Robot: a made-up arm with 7 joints.
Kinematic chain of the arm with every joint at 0, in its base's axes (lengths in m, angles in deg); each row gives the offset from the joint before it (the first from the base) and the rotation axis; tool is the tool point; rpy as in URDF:
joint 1: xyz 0 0 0.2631 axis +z
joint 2: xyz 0 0 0 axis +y
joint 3: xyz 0 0 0.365 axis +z
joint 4: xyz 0.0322 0 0 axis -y
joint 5: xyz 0.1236 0 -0.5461 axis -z
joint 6: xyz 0 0 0 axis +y
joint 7: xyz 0.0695 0 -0.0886 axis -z
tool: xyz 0 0 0 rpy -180 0 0
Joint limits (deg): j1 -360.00..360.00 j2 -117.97..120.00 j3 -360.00..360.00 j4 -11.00..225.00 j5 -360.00..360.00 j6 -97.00..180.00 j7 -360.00..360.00
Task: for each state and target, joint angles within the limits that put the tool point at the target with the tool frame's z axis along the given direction. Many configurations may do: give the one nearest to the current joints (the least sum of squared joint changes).
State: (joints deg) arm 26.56 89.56 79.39 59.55 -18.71 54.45 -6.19
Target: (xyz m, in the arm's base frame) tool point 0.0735 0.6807 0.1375 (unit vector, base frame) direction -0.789 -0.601 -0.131
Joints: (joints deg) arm 19.07 88.93 79.53 80.11 -9.73 96.77 -6.19
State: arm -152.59 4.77 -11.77 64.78 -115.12 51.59 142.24
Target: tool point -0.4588 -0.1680 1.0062 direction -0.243 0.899 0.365
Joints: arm -148.69 -8.55 -0.94 103.17 -115.69 95.26 142.24
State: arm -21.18 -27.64 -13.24 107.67 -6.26 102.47 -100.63
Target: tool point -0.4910 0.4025 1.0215 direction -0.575 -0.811 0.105
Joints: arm -58.29 -51.03 -36.30 150.08 -33.79 78.63 -100.63
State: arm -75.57 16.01 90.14 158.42 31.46 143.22 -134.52
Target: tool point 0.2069 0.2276 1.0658 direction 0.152 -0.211 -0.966
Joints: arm -66.91 -14.97 72.59 147.90 2.12 144.84 -134.52
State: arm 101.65 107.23 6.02 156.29 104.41 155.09 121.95
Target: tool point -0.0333 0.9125 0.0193 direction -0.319 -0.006 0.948
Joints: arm 81.23 92.63 21.12 138.62 128.91 125.52 121.95
